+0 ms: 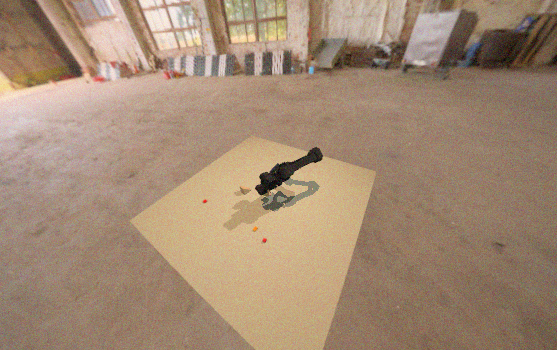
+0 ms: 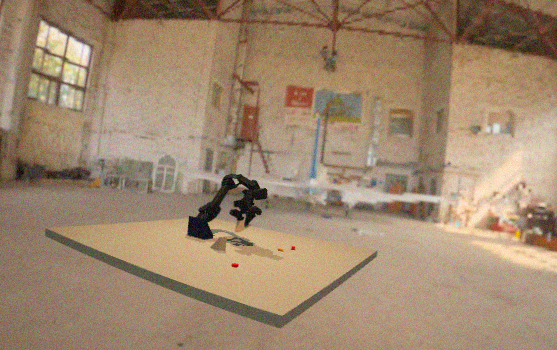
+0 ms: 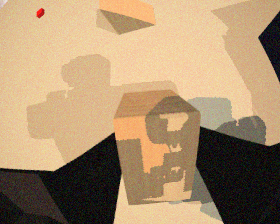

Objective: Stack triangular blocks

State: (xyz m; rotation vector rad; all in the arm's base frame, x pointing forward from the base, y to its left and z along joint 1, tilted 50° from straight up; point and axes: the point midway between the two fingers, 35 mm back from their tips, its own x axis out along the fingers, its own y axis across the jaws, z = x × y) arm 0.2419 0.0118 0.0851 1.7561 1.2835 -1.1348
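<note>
Right now the tan triangular block is 10 mm above my gripper tip. Also, from my gripper tip: small red cube: 230 mm ahead, 160 mm to the left, 90 mm below; then small orange piece: 200 mm ahead, 70 mm to the left, 90 mm below.
</note>
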